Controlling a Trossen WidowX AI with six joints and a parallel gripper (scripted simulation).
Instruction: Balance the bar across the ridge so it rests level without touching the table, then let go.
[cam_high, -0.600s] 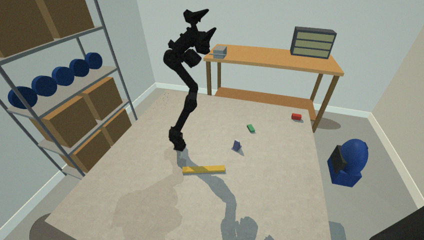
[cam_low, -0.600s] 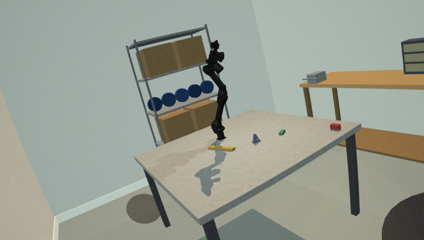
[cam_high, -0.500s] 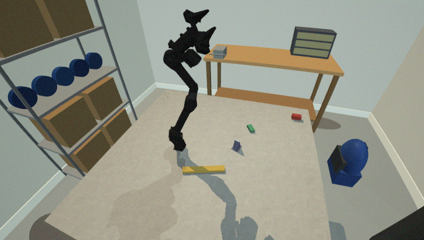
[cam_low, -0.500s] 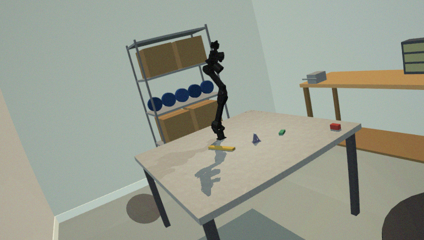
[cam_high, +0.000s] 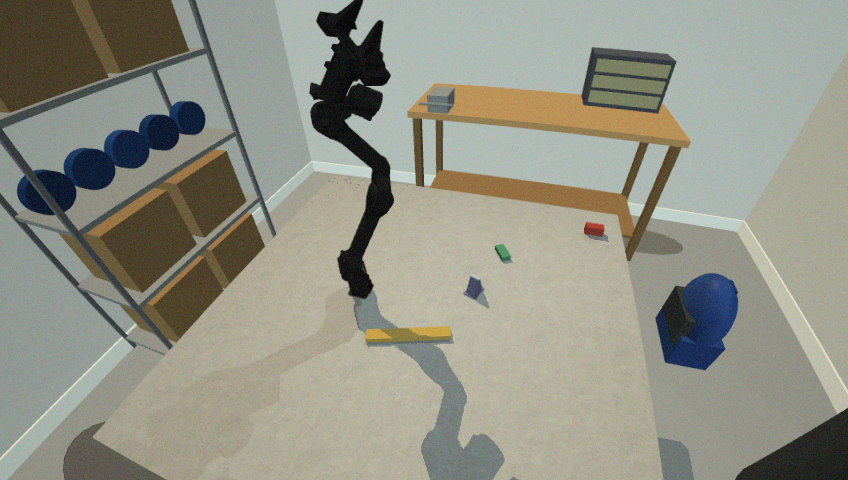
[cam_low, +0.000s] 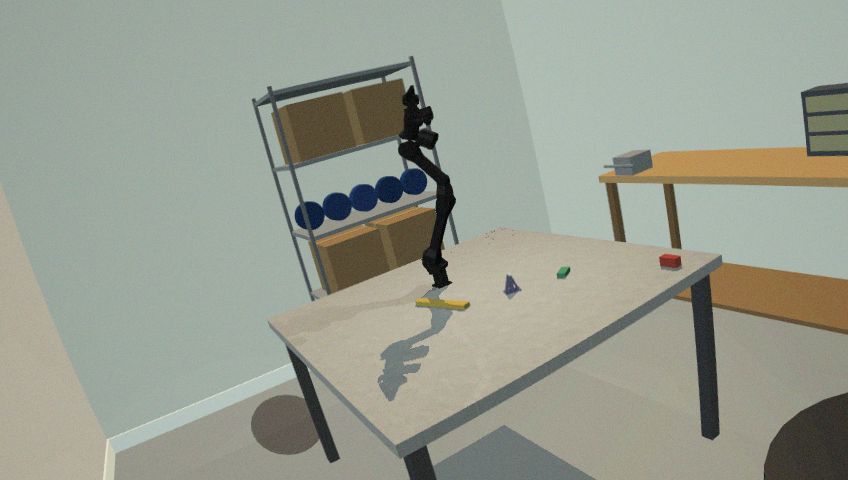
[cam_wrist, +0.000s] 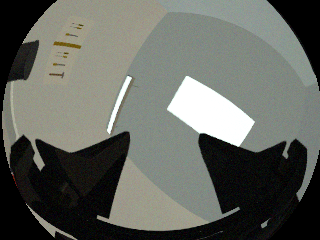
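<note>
My gripper tip is 770 mm above the yellow bar, 140 mm to the left of it and 70 mm short of it. The rest, counted from my gripper tip: green block (770 mm below, 280 mm to the left, 280 mm ahead); red block (760 mm below, 610 mm ahead, 490 mm to the left).
</note>
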